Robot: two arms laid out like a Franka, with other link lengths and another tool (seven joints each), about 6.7 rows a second.
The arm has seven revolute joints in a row. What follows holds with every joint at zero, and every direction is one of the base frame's.
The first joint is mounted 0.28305 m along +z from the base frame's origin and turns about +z.
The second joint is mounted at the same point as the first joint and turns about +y.
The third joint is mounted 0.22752 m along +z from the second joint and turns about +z.
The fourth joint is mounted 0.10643 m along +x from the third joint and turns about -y.
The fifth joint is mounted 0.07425 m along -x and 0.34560 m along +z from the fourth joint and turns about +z.
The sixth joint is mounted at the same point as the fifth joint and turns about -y.
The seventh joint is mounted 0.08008 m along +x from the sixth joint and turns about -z.
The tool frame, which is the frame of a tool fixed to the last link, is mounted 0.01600 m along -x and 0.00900 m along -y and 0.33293 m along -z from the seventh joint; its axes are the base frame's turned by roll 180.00, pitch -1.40 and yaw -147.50 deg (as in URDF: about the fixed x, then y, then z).
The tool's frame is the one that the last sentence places.
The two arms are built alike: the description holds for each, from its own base.
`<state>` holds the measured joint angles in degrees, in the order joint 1, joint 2, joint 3, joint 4, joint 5, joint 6, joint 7, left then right.
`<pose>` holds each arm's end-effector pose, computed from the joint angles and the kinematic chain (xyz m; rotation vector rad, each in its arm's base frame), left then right.
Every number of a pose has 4 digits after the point. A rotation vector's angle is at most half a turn.
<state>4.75 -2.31 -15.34 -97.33 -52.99 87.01 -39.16 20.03 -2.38 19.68 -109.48 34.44 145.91 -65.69</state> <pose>0.4276 -0.3644 0.3618 1.1897 -1.9776 0.7693 0.5241 0.5029 0.2835 -1.9894 1.2532 0.0950</pose>
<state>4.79 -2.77 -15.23 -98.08 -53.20 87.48 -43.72 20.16 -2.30 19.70 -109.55 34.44 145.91 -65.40</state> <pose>0.4301 -0.3643 0.3611 1.2710 -1.9120 0.7362 0.5225 0.5040 0.2817 -1.9896 1.2575 0.1003</pose>
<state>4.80 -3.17 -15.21 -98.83 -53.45 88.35 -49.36 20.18 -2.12 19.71 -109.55 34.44 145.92 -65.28</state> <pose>0.4346 -0.3653 0.3602 1.3679 -1.8284 0.6984 0.5222 0.5043 0.2797 -1.9900 1.2613 0.1038</pose>
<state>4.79 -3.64 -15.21 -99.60 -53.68 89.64 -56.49 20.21 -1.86 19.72 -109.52 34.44 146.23 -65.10</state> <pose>0.4418 -0.3665 0.3594 1.4852 -1.7199 0.6539 0.5233 0.5047 0.2781 -1.9859 1.2662 0.1047</pose>
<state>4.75 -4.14 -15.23 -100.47 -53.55 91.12 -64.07 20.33 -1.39 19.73 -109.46 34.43 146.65 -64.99</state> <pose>0.4497 -0.3664 0.3562 1.6062 -1.6018 0.6025 0.5242 0.5059 0.2749 -1.9834 1.2703 0.1066</pose>
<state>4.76 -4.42 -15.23 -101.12 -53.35 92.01 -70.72 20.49 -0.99 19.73 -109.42 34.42 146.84 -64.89</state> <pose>0.4551 -0.3652 0.3523 1.7024 -1.4927 0.5500 0.5237 0.5073 0.2714 -1.9844 1.2734 0.1110</pose>
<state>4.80 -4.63 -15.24 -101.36 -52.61 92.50 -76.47 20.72 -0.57 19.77 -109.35 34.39 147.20 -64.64</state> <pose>0.4591 -0.3623 0.3483 1.7836 -1.4053 0.5002 0.5231 0.5098 0.2685 -1.9827 1.2768 0.1150</pose>
